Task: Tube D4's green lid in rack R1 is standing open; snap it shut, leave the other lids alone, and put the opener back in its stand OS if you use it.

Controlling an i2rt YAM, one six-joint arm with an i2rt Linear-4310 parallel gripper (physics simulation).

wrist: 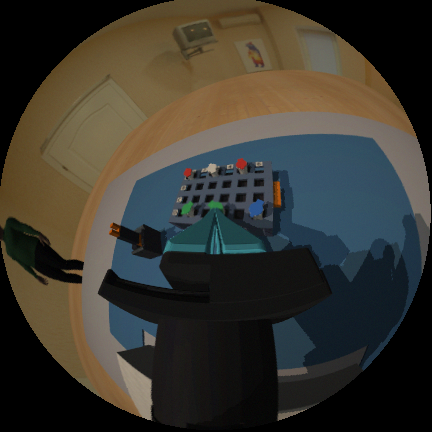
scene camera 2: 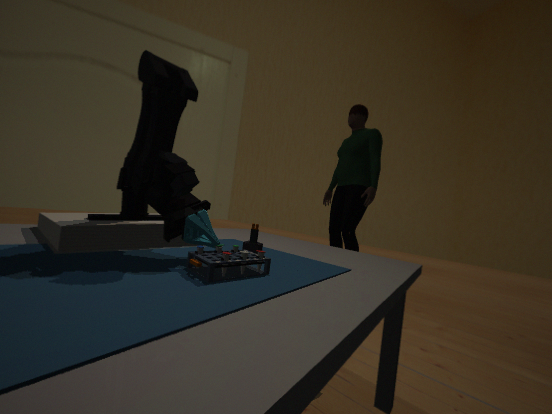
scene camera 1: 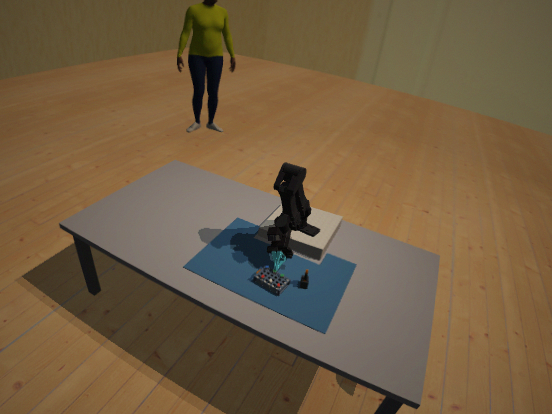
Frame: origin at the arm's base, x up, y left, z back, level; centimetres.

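Seen in the pictures: gripper, fingertip midpoint: [wrist: 214,212] [scene camera 2: 218,245] [scene camera 1: 275,270]; arm's base, origin of the base link: [scene camera 2: 134,219] [scene camera 1: 299,226].
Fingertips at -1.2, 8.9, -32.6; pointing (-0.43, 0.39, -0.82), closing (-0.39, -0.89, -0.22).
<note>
Offsets run from my fingertips to a thing's middle, as dx, dy, dz. "spot": to the spot under its first point.
Rack R1 {-1.9, +0.6, -3.4} [scene camera 1: 270,281] [scene camera 2: 210,272] [wrist: 272,175] is a dark grid on the blue mat with several capped tubes. My gripper [scene camera 1: 276,270] [scene camera 2: 219,245] [wrist: 214,212] is shut, with its teal fingertips together at a green lid {+0.2, -0.1, -0.5} [wrist: 215,205] in the rack's near row. The tips hide part of that lid and its tube, so I cannot tell whether it is snapped down. Another green lid {-0.2, +3.7, -0.4} [scene camera 2: 236,248] [wrist: 187,208] is to its left in the wrist view. The opener {+0.4, +11.9, +4.7} [scene camera 1: 306,273] [scene camera 2: 254,233] [wrist: 126,232], black with orange tips, is upright in its stand OS {-2.1, +11.9, +4.7} [scene camera 1: 303,284] [scene camera 2: 253,246] [wrist: 148,241].
In the wrist view, a blue lid {+0.0, -4.0, -0.6} [wrist: 257,208] is right of the fingertips; two red lids [wrist: 188,172] [wrist: 241,164] and a white lid {+0.0, +1.6, -5.6} [wrist: 212,169] are in the far row. An orange piece {spot: -2.1, -6.2, -3.3} [scene camera 2: 192,262] [wrist: 277,194] is on the rack's side. The pale base block [scene camera 1: 327,230] is behind the mat.
</note>
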